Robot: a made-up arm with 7 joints. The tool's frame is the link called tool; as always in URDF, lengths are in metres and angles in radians. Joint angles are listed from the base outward. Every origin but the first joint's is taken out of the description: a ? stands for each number. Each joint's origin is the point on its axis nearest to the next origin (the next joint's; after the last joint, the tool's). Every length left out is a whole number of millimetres.
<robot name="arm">
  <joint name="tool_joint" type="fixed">
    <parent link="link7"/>
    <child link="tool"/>
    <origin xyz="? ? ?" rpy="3.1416 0 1.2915"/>
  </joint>
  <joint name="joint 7" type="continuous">
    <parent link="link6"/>
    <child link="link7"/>
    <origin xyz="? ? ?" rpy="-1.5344 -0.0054 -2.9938"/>
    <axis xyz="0 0 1"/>
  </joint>
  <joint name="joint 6" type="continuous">
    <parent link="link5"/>
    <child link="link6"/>
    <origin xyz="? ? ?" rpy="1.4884 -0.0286 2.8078"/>
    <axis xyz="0 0 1"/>
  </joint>
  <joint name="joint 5" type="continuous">
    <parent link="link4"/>
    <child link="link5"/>
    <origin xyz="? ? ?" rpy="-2.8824 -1.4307 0"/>
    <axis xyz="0 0 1"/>
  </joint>
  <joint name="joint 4" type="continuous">
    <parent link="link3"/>
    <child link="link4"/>
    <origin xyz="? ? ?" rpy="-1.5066 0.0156 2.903"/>
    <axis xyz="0 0 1"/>
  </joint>
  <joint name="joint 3" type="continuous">
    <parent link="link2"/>
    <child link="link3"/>
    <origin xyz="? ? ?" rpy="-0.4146 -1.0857 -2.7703"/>
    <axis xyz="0 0 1"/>
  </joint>
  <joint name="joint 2" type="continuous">
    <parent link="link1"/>
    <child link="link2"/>
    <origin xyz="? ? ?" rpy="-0.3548 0 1.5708"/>
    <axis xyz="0 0 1"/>
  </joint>
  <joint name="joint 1" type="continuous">
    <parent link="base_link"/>
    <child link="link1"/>
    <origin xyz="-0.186 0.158 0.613" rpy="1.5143 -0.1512 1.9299"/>
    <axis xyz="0 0 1"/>
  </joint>
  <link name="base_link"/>
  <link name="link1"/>
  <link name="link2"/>
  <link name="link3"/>
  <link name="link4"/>
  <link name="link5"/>
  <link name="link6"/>
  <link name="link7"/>
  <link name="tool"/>
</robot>
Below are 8 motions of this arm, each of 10 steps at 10 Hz.
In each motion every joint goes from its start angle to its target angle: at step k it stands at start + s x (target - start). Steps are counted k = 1, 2, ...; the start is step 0. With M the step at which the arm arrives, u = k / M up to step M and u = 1 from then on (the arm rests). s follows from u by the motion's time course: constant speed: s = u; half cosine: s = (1 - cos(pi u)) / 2; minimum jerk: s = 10 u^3 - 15 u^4 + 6 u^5.
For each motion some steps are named. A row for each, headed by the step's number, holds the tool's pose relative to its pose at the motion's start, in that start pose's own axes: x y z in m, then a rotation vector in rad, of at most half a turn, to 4 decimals.
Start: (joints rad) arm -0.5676 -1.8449 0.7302 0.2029 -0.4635 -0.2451 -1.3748
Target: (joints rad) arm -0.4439 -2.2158 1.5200 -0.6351 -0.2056 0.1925 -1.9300
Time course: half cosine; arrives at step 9
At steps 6, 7, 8, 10:
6: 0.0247 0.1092 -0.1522 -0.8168 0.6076 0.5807
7: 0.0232 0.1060 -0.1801 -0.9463 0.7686 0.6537
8: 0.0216 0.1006 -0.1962 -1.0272 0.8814 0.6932
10: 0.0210 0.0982 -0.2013 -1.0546 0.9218 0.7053

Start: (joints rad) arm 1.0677 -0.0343 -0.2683 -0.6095 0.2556 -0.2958 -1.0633
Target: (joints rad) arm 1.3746 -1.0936 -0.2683 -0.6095 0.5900 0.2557 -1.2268
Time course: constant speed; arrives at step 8
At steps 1, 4, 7, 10:
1: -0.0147 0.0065 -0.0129 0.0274 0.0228 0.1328
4: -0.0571 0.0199 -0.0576 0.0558 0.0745 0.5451
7: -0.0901 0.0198 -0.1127 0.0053 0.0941 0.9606
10: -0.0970 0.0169 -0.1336 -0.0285 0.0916 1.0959

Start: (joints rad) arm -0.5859 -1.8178 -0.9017 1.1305 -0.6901 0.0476 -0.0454
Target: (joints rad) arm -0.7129 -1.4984 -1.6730 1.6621 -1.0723 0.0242 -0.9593
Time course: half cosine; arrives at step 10
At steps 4, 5, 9, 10:
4: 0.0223 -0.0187 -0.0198 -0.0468 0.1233 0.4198
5: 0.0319 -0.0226 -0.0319 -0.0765 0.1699 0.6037
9: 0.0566 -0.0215 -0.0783 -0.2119 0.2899 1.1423
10: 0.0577 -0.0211 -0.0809 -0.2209 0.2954 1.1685

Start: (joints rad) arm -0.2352 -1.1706 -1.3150 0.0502 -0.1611 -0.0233 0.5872
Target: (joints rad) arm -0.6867 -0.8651 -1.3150 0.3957 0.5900 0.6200 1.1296
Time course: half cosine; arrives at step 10
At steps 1, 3, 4, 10:
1: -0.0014 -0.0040 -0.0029 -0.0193 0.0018 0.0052
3: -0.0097 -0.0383 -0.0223 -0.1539 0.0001 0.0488
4: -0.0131 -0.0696 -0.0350 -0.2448 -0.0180 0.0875
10: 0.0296 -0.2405 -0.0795 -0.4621 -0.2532 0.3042

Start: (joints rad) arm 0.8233 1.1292 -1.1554 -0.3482 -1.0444 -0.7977 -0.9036
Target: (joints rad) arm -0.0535 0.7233 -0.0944 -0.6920 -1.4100 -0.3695 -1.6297
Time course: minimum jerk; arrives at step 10
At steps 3, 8, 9, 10:
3: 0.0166 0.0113 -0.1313 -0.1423 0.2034 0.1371
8: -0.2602 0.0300 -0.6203 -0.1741 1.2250 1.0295
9: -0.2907 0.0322 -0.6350 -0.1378 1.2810 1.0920
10: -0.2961 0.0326 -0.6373 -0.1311 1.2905 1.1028

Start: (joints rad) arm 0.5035 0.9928 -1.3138 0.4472 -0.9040 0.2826 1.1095
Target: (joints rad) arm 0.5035 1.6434 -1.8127 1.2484 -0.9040 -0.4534 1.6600
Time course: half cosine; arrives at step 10
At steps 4, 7, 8, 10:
4: 0.0131 -0.0220 0.0434 0.0638 0.2081 -0.1397
7: 0.0317 -0.0514 0.0846 0.1158 0.4439 -0.3128
8: 0.0351 -0.0586 0.0922 0.1251 0.4953 -0.3551
10: 0.0373 -0.0648 0.0979 0.1326 0.5376 -0.3918

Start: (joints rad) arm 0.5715 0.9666 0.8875 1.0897 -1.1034 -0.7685 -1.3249
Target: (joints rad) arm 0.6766 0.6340 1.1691 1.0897 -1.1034 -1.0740 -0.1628
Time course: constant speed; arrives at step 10
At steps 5, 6, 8, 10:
5: -0.0228 0.0454 0.0548 -0.0353 -0.2564 -0.5619
6: -0.0286 0.0551 0.0652 -0.0232 -0.3124 -0.6718
8: -0.0417 0.0748 0.0856 0.0215 -0.4257 -0.8877
10: -0.0568 0.0946 0.1053 0.0948 -0.5373 -1.0974

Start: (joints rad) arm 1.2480 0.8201 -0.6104 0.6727 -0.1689 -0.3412 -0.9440
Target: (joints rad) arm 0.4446 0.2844 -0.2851 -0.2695 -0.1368 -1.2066 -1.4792
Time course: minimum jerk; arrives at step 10
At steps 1, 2, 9, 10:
1: 0.0030 -0.0001 0.0017 -0.0006 -0.0020 0.0100
2: 0.0205 0.0000 0.0106 -0.0032 -0.0138 0.0687
9: 0.2492 -0.0147 0.0746 0.4994 -0.4303 1.3405
10: 0.2506 -0.0162 0.0747 0.5097 -0.4376 1.3503

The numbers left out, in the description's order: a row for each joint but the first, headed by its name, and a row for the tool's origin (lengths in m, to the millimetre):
tool: -0.015 -0.02 0
joint 7: -0.278 -0.059 0
joint 6: -0.028 0.095 0
joint 5: 0.116 0.03 0
joint 4: -0.067 0.142 0
joint 3: -0.108 -0.056 0
joint 2: 0.177 -0.007 0

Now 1 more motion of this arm.
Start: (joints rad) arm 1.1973 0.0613 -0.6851 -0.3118 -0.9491 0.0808 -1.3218
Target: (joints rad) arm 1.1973 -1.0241 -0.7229 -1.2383 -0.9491 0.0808 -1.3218
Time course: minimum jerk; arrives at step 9
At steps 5, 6, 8, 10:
5: 0.0549 0.0147 -0.0232 0.2701 -0.2256 0.4530
6: 0.0664 0.0157 -0.0362 0.3978 -0.3056 0.5475
8: 0.0768 0.0154 -0.0541 0.5510 -0.3897 0.6179
10: 0.0773 0.0154 -0.0553 0.5604 -0.3945 0.6210

